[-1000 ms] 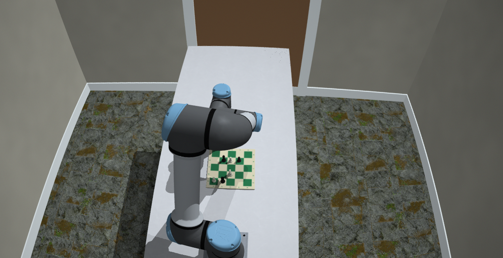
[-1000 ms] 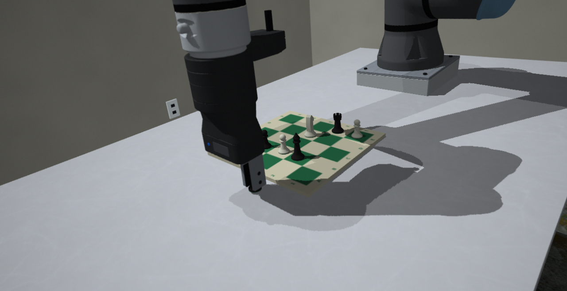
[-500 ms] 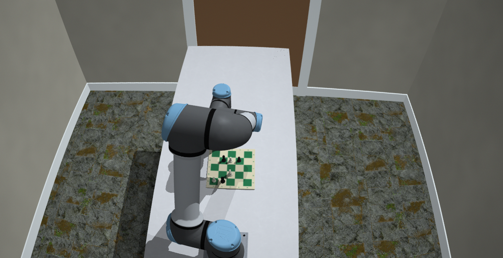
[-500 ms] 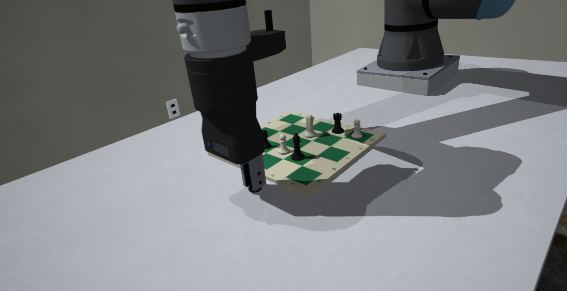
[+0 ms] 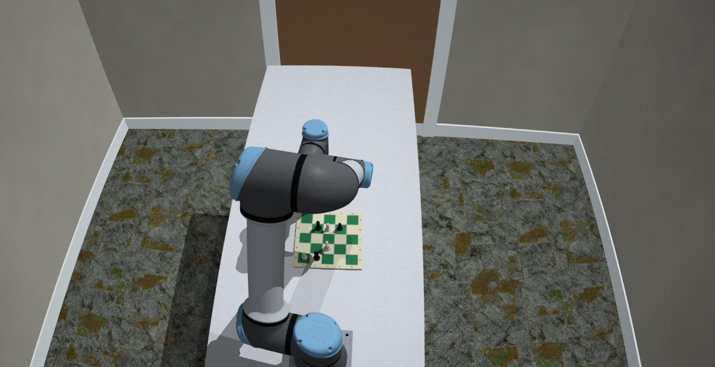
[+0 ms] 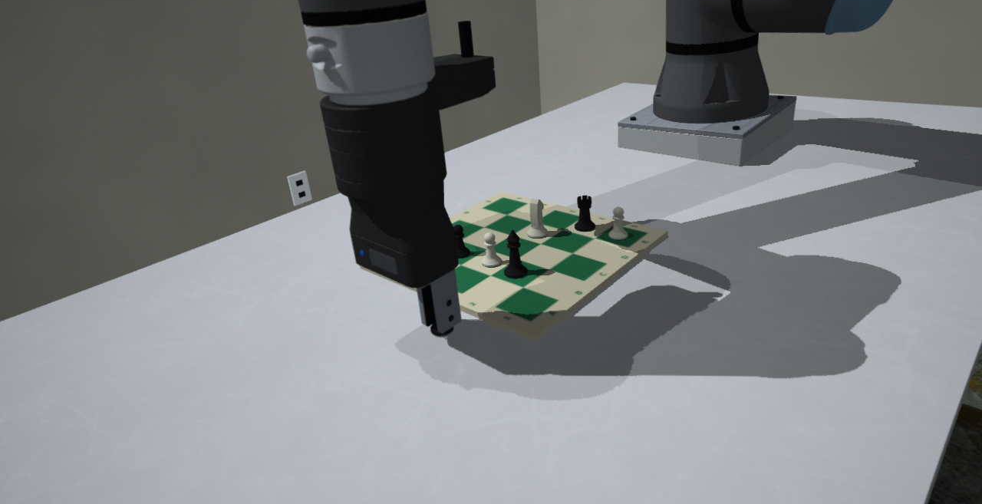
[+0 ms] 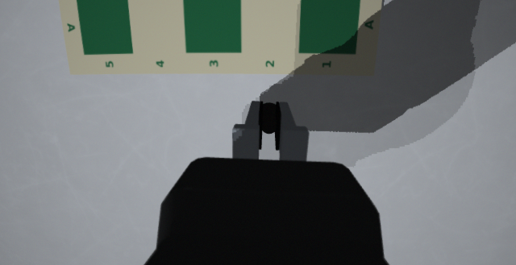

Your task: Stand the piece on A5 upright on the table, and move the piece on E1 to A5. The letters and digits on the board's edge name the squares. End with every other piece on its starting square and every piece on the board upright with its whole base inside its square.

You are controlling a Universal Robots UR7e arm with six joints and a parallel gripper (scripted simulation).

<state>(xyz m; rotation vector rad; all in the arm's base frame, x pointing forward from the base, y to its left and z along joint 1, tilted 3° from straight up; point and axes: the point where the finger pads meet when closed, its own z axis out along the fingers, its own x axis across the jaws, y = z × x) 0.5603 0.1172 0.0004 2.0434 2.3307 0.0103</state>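
Right now my hand is 170 mm past the white knight and 60 mm to the left of it. Round my hand: chessboard (130 mm behind, 60 mm to the right, 20 mm below).
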